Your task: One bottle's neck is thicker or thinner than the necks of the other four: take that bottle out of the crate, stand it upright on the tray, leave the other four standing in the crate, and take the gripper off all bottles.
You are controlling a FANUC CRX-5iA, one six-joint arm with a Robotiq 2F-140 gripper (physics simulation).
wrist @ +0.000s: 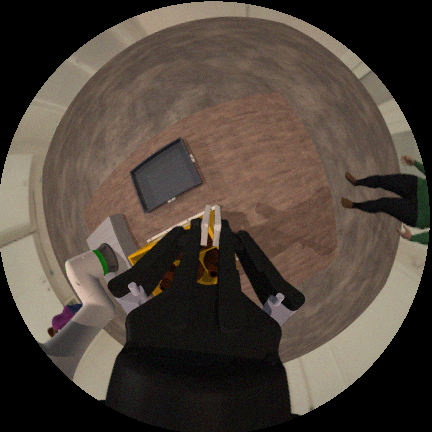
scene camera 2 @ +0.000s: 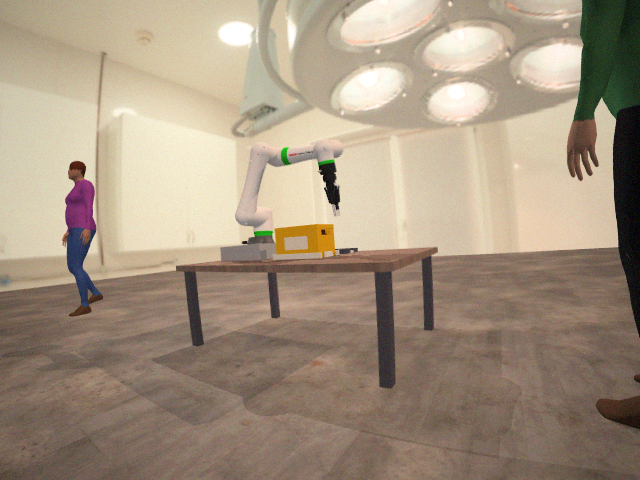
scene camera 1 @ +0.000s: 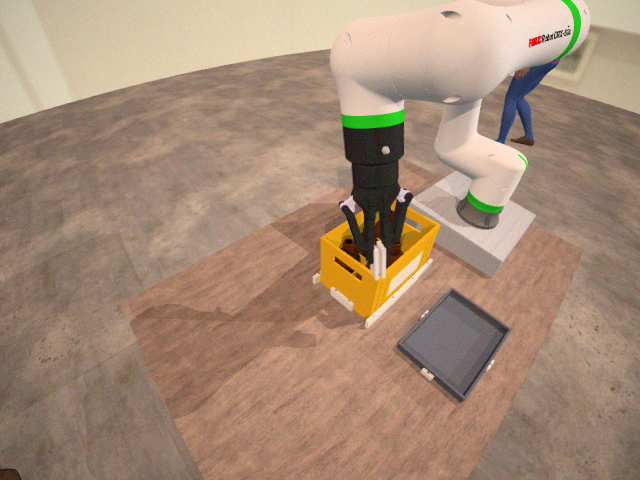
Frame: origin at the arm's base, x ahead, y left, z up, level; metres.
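Where they show: gripper, between the fingertips: [wrist: 211,213] [scene camera 2: 337,215] [scene camera 1: 378,274]; arm's base, origin of its link: [wrist: 108,257] [scene camera 1: 476,214].
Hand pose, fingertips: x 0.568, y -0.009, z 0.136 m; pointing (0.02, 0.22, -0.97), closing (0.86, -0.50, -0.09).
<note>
Each offset is from my fingertips to the top centre of the thing. "spot": to the spot under its first point.
The yellow crate @(dx -0.160, dy -0.104, dz -0.045 m) [scene camera 1: 360,295] [scene camera 2: 322,244] [wrist: 138,256] stands on the table. Brown bottles stand inside it; one bottle @(dx -0.073, dy -0.145, dz -0.057 m) [scene camera 1: 349,246] shows at the left in scene camera 1, another bottle @(dx -0.164, dy -0.063, dz -0.057 m) [scene camera 1: 396,250] at the right, and two bottles @(spot: dx -0.070, dy -0.129, dz -0.088 m) [wrist: 212,262] @(dx -0.251, dy -0.151, dz -0.057 m) [wrist: 167,281] show partly in the wrist view. The fingers and crate walls hide the rest, and the necks cannot be compared. My gripper [scene camera 1: 379,261] [scene camera 2: 336,211] [wrist: 211,213] is shut and empty, its pads nearly together, a little above the crate's rim in scene camera 2. The dark grey tray @(dx -0.143, dy +0.186, dz -0.195 m) [scene camera 1: 450,341] [scene camera 2: 347,250] [wrist: 166,176] holds no bottle.
Cream strips @(spot: dx -0.133, dy +0.000, dz -0.192 m) [scene camera 1: 398,294] flank the crate at its foot. The arm's grey base block [scene camera 1: 467,248] [scene camera 2: 242,252] stands beside the crate, on the side away from the tray. One person [scene camera 2: 80,206] walks beyond the table; another person [wrist: 407,192] stands at the right.
</note>
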